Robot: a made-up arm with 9 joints. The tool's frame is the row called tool.
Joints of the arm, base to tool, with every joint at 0 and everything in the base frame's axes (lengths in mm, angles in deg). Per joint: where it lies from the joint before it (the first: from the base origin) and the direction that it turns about. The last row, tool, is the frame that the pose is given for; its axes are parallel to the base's.
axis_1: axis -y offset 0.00 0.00 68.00
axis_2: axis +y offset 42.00 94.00 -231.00
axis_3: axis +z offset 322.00 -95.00 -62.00
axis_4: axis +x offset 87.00 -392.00 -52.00
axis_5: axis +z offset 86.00 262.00 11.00
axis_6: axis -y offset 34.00 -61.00 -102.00
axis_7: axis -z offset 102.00 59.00 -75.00
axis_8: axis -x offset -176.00 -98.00 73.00
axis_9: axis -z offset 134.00 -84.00 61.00
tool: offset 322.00 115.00 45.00
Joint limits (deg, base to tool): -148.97..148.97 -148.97..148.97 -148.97..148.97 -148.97..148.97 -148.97..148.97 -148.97..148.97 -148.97..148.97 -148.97..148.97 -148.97..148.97
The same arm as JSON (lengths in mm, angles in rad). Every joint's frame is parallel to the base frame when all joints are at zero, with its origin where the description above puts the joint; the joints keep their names.
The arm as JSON. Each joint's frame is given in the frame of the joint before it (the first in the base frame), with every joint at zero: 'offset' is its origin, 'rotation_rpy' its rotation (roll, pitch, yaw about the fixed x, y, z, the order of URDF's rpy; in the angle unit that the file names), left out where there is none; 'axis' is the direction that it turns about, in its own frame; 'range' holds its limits. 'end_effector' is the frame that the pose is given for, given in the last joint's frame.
{"length_unit": "mm", "angle_unit": "rad", "chain": [{"id": "axis_1", "offset": [0.0, 0.0, 68.0], "axis": [0.0, -1.0, 0.0], "range": [-2.6, 2.6]}, {"id": "axis_2", "offset": [42.0, 94.0, -231.0], "axis": [0.0, 1.0, 0.0], "range": [-2.6, 2.6]}, {"id": "axis_3", "offset": [322.0, -95.0, -62.0], "axis": [0.0, 0.0, 1.0], "range": [-2.6, 2.6]}, {"id": "axis_4", "offset": [87.0, -392.0, -52.0], "axis": [1.0, 0.0, 0.0], "range": [-2.6, 2.6]}, {"id": "axis_5", "offset": [86.0, 262.0, 11.0], "axis": [0.0, 0.0, 1.0], "range": [-2.6, 2.6]}, {"id": "axis_6", "offset": [34.0, -61.0, -102.0], "axis": [0.0, -1.0, 0.0], "range": [-2.6, 2.6]}, {"id": "axis_7", "offset": [102.0, 59.0, -75.0], "axis": [0.0, 0.0, -1.0], "range": [-2.6, 2.6]}, {"id": "axis_8", "offset": [-176.0, -98.0, 73.0], "axis": [-1.0, 0.0, 0.0], "range": [-2.6, 2.6]}, {"id": "axis_9", "offset": [134.0, -84.0, 61.0], "axis": [0.0, 0.0, -1.0], "range": [-2.6, 2.6]}], "end_effector": {"offset": [322.0, 115.0, 45.0]}}
